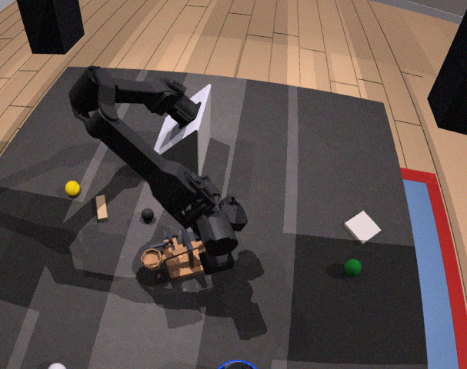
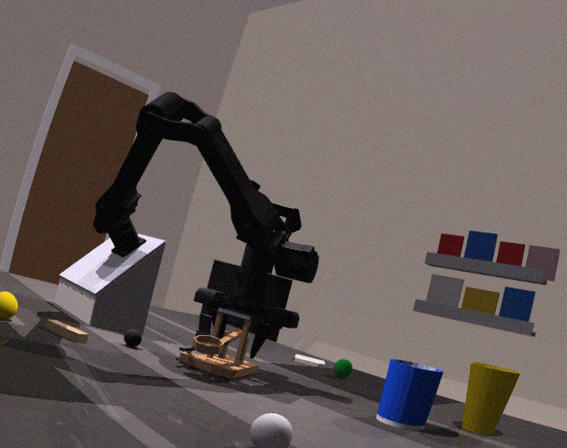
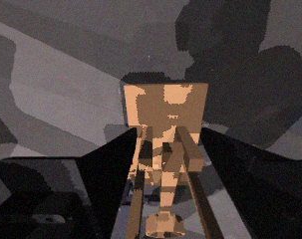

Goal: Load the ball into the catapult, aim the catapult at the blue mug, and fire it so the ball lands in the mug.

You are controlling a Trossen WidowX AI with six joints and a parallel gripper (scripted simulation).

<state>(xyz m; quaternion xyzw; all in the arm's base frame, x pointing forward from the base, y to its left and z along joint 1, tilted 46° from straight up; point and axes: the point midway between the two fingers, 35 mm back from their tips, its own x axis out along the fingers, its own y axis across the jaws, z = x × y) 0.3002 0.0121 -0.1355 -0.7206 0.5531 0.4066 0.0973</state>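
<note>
Now: gripper tip 5 cm below the catapult upright frame, 4 cm to the left of it and 2 cm short of it. Round my gripper tip: wooden block 30 cm to the right, 7 cm behind, 3 cm below; blue mug 30 cm ahead, 12 cm to the left; black ball 17 cm to the right, 8 cm behind, 2 cm below.
</note>
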